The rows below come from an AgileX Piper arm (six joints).
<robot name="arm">
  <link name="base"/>
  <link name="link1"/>
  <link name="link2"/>
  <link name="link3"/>
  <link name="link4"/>
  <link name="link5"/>
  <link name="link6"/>
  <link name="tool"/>
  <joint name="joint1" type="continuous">
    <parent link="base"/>
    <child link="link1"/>
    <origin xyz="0 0 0.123" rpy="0 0 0"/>
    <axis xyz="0 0 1"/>
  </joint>
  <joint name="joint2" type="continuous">
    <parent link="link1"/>
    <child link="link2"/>
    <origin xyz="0 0 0" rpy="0 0 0"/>
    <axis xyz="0 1 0"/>
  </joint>
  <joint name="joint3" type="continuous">
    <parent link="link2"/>
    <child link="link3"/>
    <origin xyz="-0.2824 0 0.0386" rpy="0 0 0"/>
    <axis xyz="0 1 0"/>
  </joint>
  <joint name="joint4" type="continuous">
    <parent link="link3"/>
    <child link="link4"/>
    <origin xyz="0.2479 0 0.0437" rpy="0 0 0"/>
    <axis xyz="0.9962 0 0.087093"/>
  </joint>
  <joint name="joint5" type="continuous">
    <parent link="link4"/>
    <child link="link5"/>
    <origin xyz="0 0 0" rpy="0 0 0"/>
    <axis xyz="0 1 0"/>
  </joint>
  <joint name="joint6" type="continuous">
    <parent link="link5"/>
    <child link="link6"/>
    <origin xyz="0.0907 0 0.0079" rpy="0 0 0"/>
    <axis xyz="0.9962 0 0.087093"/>
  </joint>
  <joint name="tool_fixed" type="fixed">
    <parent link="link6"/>
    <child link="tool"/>
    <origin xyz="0 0 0" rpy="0 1.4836 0"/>
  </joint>
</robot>
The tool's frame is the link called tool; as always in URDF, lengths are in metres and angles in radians. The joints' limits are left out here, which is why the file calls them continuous.
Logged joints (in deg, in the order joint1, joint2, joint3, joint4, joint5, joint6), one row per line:
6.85 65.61 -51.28 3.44 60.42 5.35
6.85 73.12 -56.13 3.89 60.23 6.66
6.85 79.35 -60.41 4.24 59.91 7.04
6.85 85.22 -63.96 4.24 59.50 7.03
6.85 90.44 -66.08 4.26 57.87 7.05
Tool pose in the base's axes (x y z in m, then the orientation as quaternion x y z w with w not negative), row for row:
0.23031 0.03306 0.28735 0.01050 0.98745 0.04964 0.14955
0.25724 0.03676 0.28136 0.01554 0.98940 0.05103 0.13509
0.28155 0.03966 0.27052 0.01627 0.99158 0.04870 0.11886
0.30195 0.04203 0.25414 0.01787 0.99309 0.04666 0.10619
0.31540 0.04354 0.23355 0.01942 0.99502 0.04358 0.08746
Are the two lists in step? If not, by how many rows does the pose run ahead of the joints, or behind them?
The pose runs 1 row ahead of the joints: the pose in row i belongs to the joints in row i + 1.
